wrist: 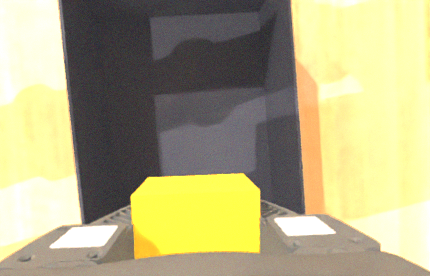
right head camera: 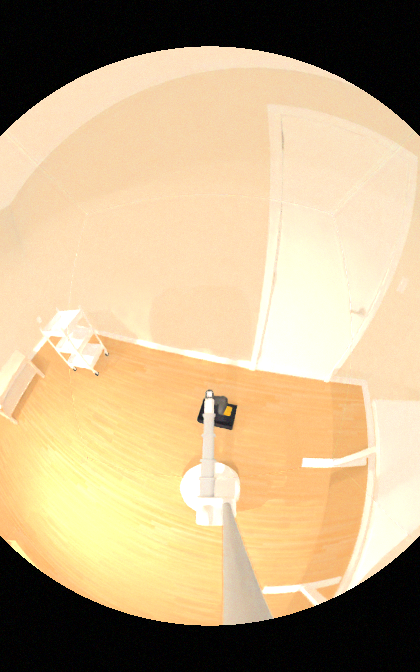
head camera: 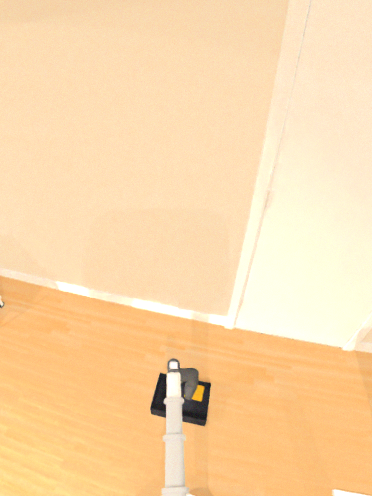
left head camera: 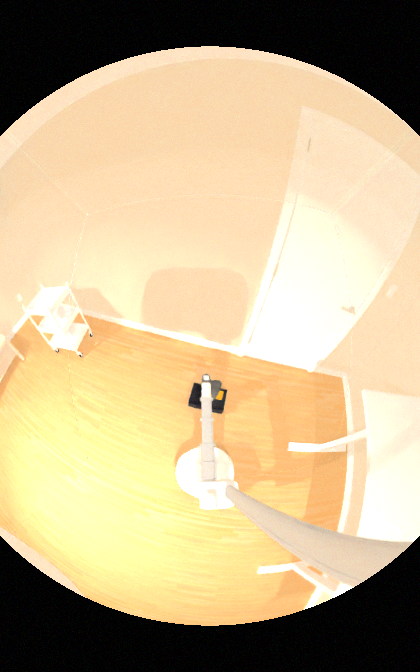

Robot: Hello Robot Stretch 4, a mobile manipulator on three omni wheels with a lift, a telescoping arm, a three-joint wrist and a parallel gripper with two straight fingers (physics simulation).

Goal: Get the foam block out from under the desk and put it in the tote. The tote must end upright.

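Frame: origin at the robot's base, x down, y left, z ahead, level; centimetres.
Where they show: gripper, between the fingertips: (wrist: 197,215).
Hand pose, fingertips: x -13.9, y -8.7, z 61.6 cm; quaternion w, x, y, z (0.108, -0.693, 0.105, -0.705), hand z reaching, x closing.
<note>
After its pixels a point has its place.
The yellow foam block (head camera: 199,393) @(x -18.4, y -12.9, z 59.2 cm) (left head camera: 219,395) (right head camera: 227,410) @(x -18.4, y -12.5, z 59.6 cm) (wrist: 196,225) @(x -18.4, y -7.7, z 61.8 cm) is held between the two fingers of my gripper (head camera: 192,391) @(x -13.9, y -8.7, z 61.6 cm) (wrist: 197,215) @(x -13.9, y -8.7, z 61.6 cm), which is shut on it. The black tote (head camera: 195,419) @(x -6.1, y -11.0, z 50.6 cm) (left head camera: 196,396) (right head camera: 224,424) @(x 2.6, y -10.4, z 54.2 cm) (wrist: 286,150) @(x -4.1, y -8.6, z 71.5 cm) stands upright on the wood floor, open side up. In the wrist view the block hangs over the tote's near end, between its side walls, and the tote's near wall is hidden behind block and gripper. How high the block is above the tote floor is hard to tell.
A white desk (left head camera: 390,465) (right head camera: 400,427) @(x -92.2, y -86.5, z 9.6 cm) with pale legs stands at the right. A white three-tier cart (left head camera: 47,296) (right head camera: 62,320) @(x -63.5, y 163.4, z 125.9 cm) stands at the far left by the wall. A pale piece of furniture (right head camera: 16,375) @(x -37.8, y 248.9, z 59.4 cm) stands left of it. A door (left head camera: 300,280) is behind the tote, at the right.
</note>
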